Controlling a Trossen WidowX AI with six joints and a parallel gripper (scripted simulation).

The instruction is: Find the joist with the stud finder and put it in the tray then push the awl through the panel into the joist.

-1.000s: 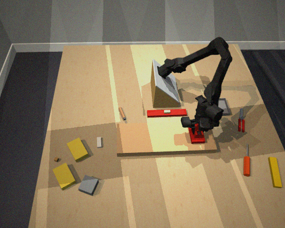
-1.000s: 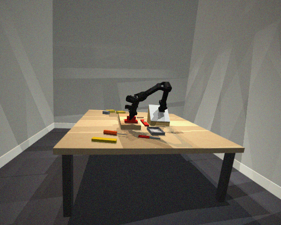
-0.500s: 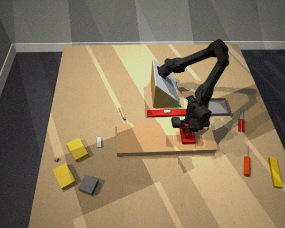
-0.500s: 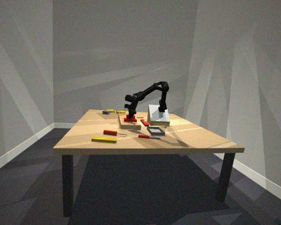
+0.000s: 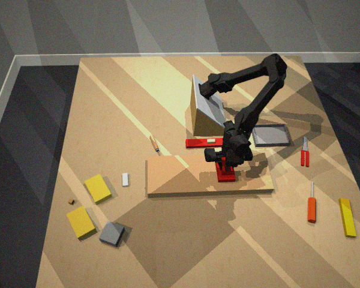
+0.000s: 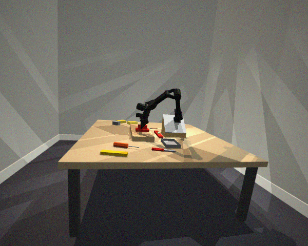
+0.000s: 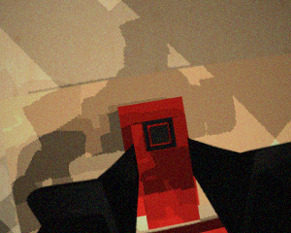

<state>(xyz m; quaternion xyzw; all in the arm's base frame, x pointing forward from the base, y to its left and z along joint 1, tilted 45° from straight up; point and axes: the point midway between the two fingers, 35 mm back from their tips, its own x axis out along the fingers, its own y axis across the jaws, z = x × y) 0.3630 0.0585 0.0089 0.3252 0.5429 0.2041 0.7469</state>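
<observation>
Now: the grey tray 200 mm behind my gripper tip, 260 mm to the left of it and 50 mm below it. Round my gripper tip: red stud finder 20 mm above; square indicator 10 mm ahead, 30 mm above; red level 180 mm behind, 30 mm to the right, 50 mm below.
</observation>
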